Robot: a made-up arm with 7 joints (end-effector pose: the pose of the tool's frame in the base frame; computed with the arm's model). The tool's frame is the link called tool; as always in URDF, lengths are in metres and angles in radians. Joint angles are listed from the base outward.
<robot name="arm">
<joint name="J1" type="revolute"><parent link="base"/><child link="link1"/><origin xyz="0 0 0" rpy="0 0 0"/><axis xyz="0 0.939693 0.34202"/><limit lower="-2.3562" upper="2.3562" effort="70" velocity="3.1"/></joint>
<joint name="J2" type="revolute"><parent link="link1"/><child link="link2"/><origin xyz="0 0 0" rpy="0 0 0"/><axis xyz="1 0 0"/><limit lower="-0.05" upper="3.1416" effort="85" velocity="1.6"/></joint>
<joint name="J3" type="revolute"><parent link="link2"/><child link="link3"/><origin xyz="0 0 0" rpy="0 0 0"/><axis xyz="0 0 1"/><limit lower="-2.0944" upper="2.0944" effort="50" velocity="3"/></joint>
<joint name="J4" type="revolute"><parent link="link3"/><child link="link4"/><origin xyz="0.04 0 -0.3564" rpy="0 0 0"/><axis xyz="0 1 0"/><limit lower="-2.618" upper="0.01" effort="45" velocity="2.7"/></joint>
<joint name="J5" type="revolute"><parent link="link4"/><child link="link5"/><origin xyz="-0.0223 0 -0.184" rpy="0 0 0"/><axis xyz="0 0 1"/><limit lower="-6.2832" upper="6.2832" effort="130" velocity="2"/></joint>
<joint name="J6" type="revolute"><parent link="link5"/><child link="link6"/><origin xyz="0 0 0" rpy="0 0 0"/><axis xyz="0 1 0"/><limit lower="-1.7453" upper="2.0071" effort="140" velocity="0.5"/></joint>
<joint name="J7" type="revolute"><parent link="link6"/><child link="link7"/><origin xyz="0 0 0" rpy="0 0 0"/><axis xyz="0 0 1"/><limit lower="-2.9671" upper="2.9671" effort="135" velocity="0.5"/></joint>
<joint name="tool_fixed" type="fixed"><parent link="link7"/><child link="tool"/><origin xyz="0 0 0" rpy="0 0 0"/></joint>
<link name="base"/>
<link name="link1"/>
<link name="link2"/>
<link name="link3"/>
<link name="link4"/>
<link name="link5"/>
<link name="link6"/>
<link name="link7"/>
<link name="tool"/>
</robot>
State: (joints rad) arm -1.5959 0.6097 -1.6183 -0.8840 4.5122 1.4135 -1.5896
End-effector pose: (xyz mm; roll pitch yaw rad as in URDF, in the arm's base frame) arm 517.1 -35.5 -7.6 -2.7443 -0.5271 0.8761
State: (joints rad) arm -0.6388 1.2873 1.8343 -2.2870 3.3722 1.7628 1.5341
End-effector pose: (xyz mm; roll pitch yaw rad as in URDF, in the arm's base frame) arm -41.3 305.0 80.2 -0.6993 -0.7528 -0.4839
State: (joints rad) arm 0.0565 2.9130 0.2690 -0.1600 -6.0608 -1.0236 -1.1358
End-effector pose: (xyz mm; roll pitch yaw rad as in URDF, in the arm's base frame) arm 71.5 111.6 527.3 -2.1270 0.6440 0.8661
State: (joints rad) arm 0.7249 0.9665 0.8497 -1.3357 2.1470 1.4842 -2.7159
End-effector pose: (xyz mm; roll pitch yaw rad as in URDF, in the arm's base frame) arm -60.3 448.1 -135.9 0.9508 -0.2896 -1.9444
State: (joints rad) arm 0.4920 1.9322 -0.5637 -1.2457 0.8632 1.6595 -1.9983
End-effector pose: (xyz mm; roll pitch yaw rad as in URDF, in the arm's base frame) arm 104.6 471.3 -15.3 -1.6758 0.4239 -2.2540
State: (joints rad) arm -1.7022 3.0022 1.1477 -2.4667 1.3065 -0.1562 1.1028
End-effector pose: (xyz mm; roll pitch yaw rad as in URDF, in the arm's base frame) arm -280.8 -42.2 21.1 1.3696 0.6500 -2.8397
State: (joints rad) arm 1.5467 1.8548 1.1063 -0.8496 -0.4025 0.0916 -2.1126
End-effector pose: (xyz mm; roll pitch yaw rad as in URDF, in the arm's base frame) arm 115.4 496.9 105.9 -1.5830 0.0928 2.5052
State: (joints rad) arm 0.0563 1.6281 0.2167 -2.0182 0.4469 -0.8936 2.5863
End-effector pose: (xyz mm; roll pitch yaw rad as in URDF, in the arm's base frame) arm 207.9 297.8 52.2 -1.9314 -0.4213 0.3848
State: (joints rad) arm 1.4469 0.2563 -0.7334 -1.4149 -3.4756 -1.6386 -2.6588
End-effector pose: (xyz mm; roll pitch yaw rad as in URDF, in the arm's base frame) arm -368.7 -100.6 -259.4 1.0627 1.4372 0.7171
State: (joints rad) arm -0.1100 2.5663 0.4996 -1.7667 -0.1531 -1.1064 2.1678
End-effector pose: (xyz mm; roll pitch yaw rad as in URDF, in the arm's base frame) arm 164.1 89.1 364.6 0.4002 -0.5971 -1.6259
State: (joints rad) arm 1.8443 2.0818 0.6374 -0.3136 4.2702 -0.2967 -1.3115
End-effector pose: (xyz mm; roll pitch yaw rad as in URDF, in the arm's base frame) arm 109.9 524.5 91.0 -1.9200 -1.4421 -2.7593
